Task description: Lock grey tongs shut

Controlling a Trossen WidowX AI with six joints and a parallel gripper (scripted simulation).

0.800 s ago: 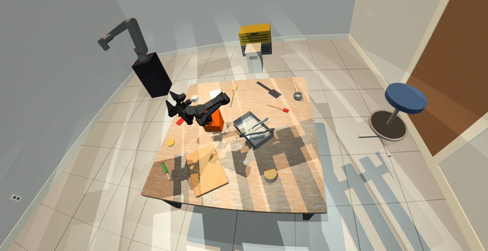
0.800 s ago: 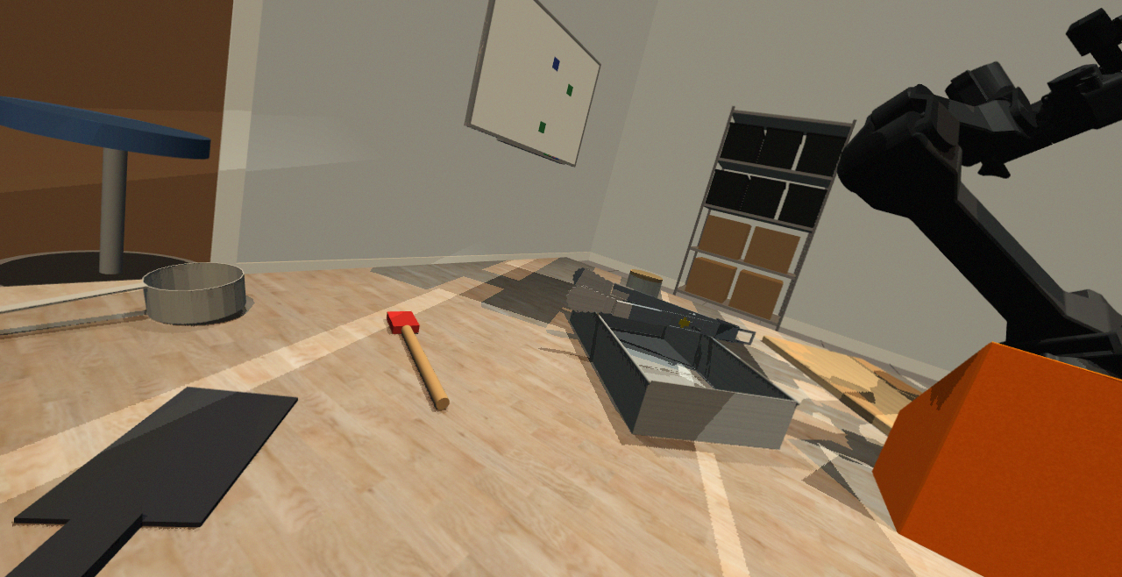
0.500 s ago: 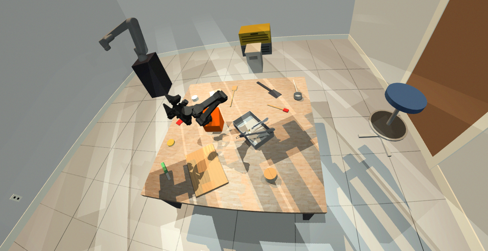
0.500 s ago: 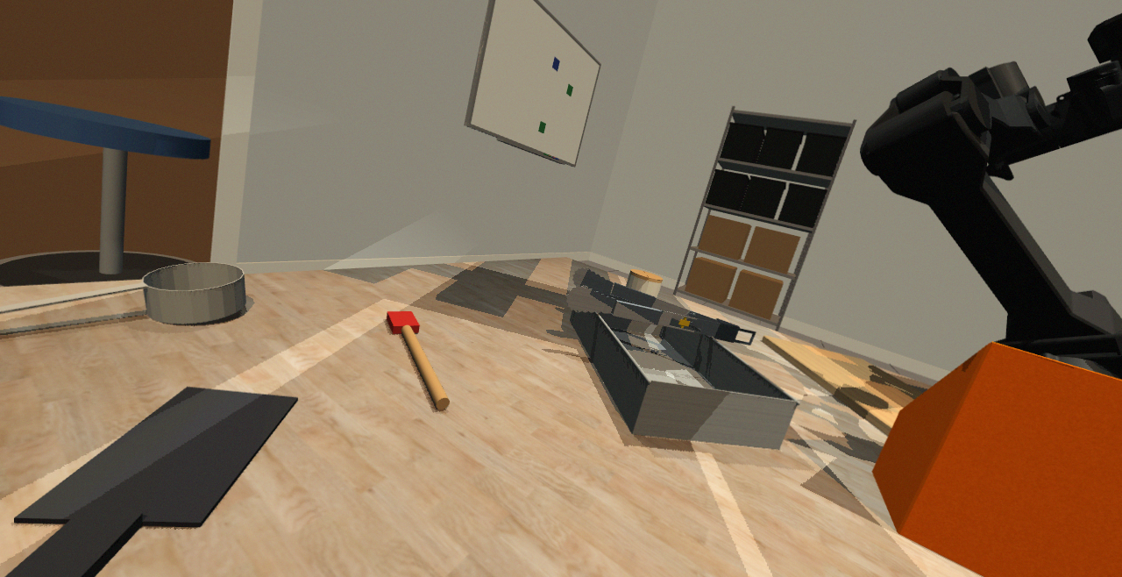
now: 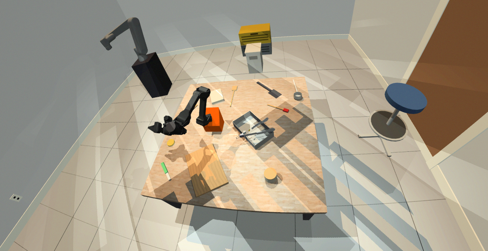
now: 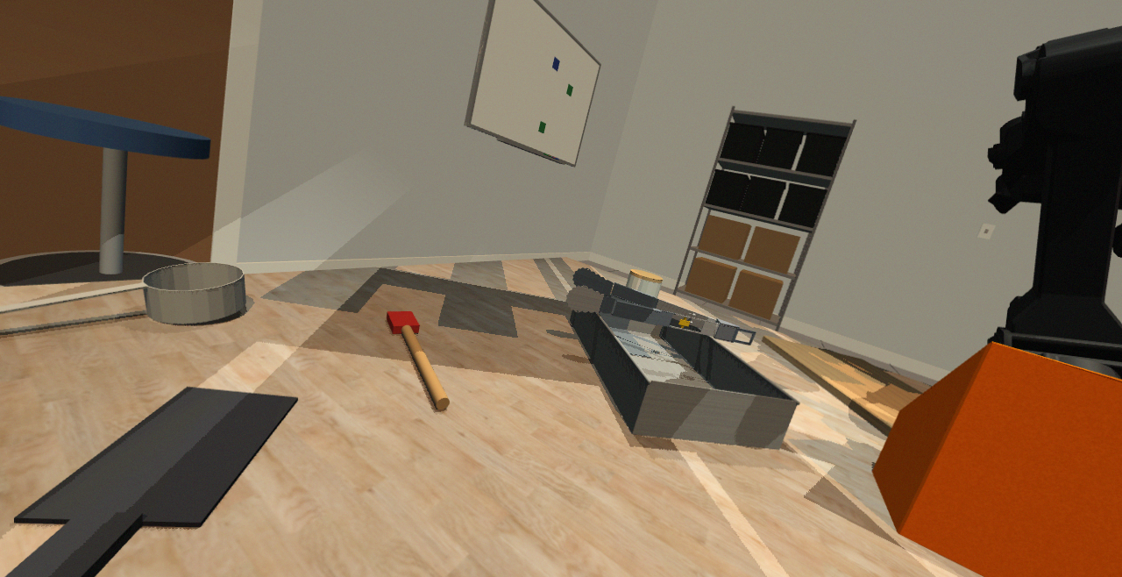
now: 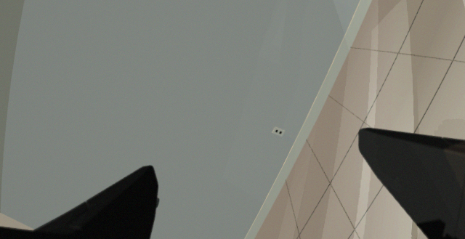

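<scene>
Right now my gripper tip is 59 cm short of the grey roasting tin, 20 cm to the right of it and 38 cm above it. Round my gripper tip: wooden board (22 cm ahead, 9 cm to the right, 40 cm below); tan-lidded pot (68 cm ahead, 20 cm to the right, 38 cm below); black spatula (78 cm ahead, 68 cm to the left, 41 cm below).
</scene>
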